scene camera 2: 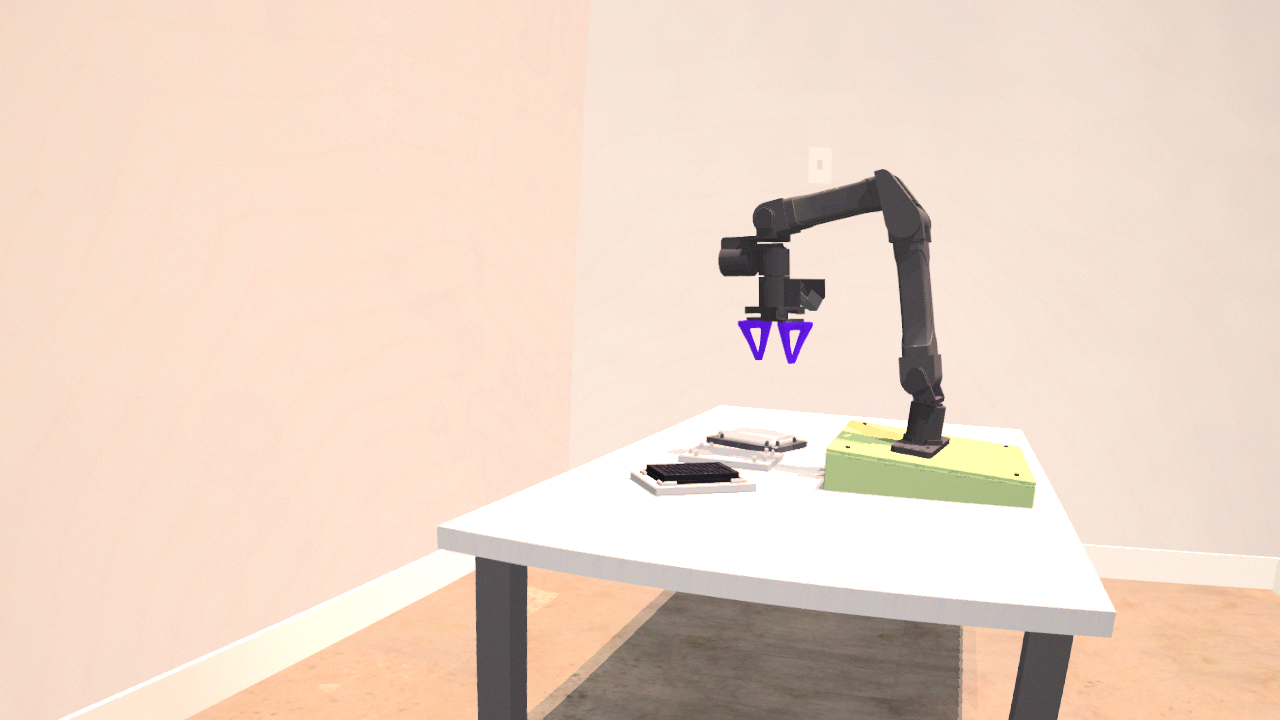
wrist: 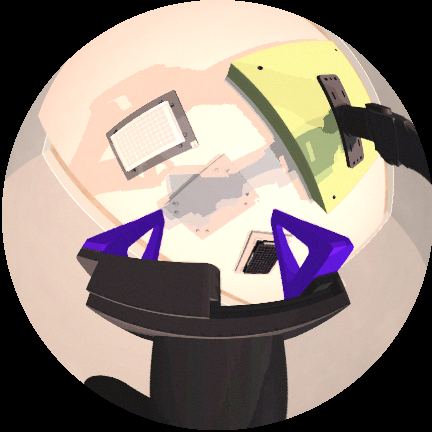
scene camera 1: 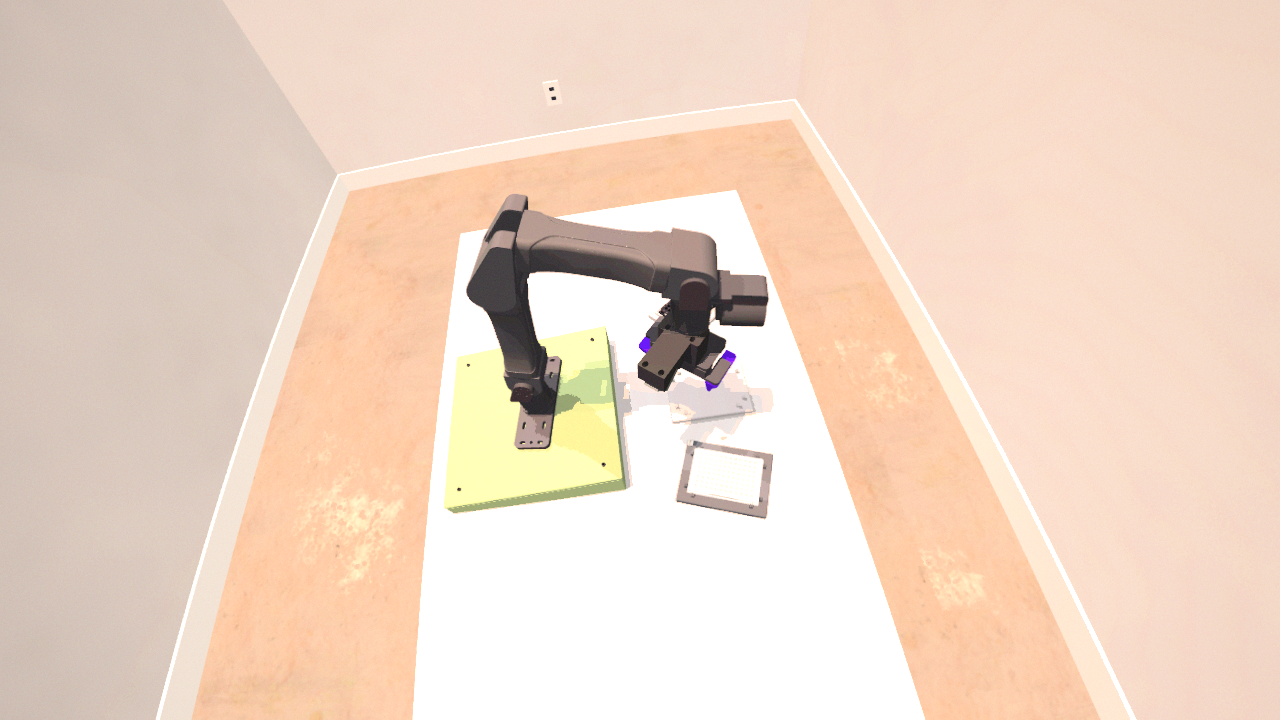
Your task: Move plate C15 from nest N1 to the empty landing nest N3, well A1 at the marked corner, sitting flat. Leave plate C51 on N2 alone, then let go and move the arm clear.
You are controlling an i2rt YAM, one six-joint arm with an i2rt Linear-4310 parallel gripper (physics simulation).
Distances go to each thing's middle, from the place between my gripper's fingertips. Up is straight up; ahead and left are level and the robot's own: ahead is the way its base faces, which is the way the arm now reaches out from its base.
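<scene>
Pale plate point(scene camera 1: 737, 478): 16 cm below my hand, 12 cm to the right of it, 7 cm ahead of it. Black gridded tray point(scene camera 2: 710, 472): 28 cm to the left of my hand, 16 cm below it, 2 cm ahead of it. Going by their middles, the pale plate is the nearest to my hand of the things named here.
</scene>
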